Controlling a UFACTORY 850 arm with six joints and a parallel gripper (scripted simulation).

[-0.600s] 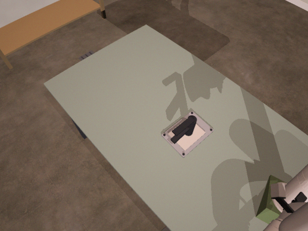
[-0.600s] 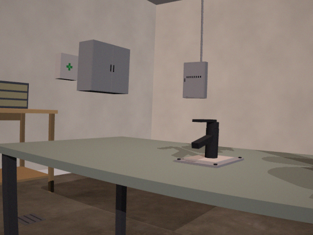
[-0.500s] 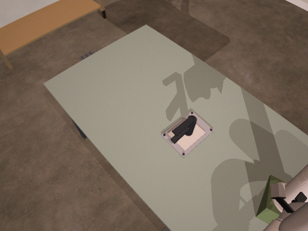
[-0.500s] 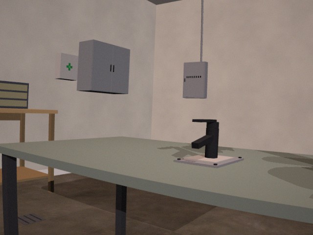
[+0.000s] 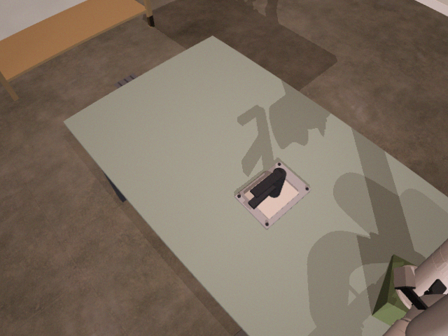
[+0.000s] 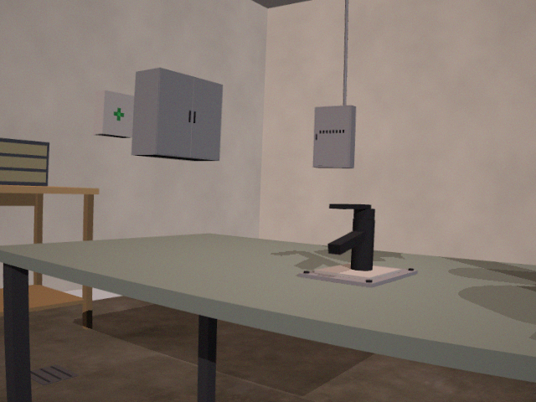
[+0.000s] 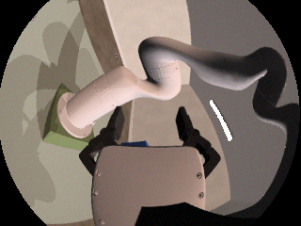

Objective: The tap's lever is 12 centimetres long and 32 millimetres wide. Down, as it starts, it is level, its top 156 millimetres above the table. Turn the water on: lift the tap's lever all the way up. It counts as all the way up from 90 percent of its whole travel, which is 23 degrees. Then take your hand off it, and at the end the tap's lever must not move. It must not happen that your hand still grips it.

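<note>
Right now my hand is 54 cm short of the lever, 20 cm above it and 4 cm to the right of it. From my hand the other things lie so: plate: 54 cm ahead, 34 cm below, 1 cm to the left.
</note>
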